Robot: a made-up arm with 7 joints.
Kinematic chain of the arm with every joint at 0, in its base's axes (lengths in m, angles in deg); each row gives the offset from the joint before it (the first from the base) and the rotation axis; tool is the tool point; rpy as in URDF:
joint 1: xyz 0 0 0.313 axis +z
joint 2: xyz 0 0 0 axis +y
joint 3: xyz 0 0 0.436 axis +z
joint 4: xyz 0.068 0 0 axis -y
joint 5: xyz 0.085 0 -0.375 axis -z
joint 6: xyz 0 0 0 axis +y
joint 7: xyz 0.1 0 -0.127 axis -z
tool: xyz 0 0 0 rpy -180 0 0
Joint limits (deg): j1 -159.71..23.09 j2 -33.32..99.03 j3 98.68..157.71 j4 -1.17..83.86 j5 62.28..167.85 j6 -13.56..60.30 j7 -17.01..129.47
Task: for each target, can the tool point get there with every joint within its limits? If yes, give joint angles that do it. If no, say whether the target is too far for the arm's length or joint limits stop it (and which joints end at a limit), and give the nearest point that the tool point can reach.
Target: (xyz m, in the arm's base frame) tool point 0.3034 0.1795 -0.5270
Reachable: no: joint limits stop it (at a limit: joint 2, joint 3) | nearest point 0.2723 0.1611 0.1059 | short by 0.634 m
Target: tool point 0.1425 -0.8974 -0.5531
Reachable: no: too far | nearest point 0.1177 -0.7414 0.1973 | short by 0.767 m
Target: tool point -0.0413 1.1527 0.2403
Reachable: no: too far | nearest point -0.0280 0.7807 0.4166 | short by 0.412 m
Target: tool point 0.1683 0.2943 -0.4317
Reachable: no: joint limits stop it (at a limit: joint 2, joint 3) | nearest point 0.1550 0.2711 0.1057 | short by 0.538 m
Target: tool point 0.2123 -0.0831 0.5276
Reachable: yes | joints -144.44 66.57 148.33 24.26 149.02 14.68 84.76
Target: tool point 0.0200 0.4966 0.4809
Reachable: yes | joints -10.68 24.96 108.77 44.59 73.15 27.43 87.35
